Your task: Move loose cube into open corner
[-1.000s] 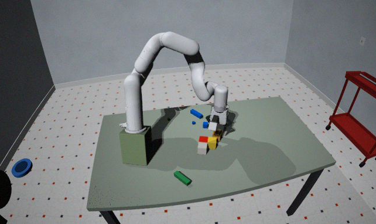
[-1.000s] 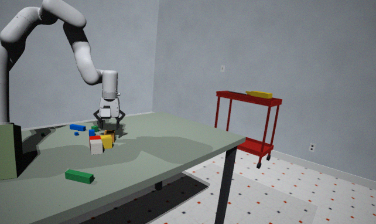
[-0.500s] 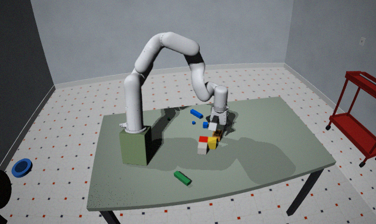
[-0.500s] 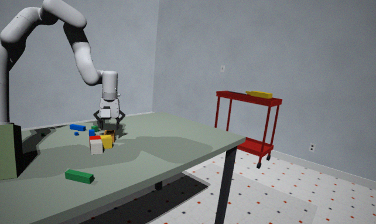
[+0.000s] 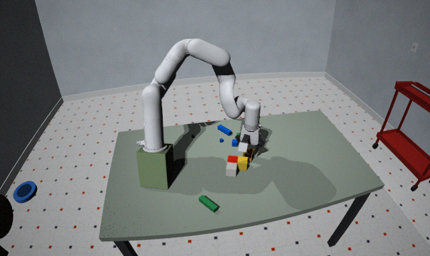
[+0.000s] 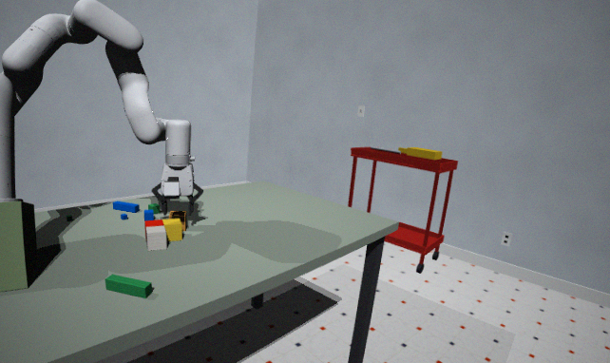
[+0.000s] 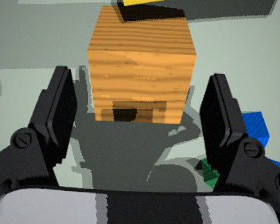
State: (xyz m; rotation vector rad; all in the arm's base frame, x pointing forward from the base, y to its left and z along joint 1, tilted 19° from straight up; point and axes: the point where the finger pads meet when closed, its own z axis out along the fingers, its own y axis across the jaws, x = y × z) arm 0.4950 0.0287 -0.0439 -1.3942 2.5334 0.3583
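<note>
Now: the orange cube 40 mm below my hand. The rest, counted from my hand: long green block: 290 mm to the right, 270 mm behind, 50 mm below.
</note>
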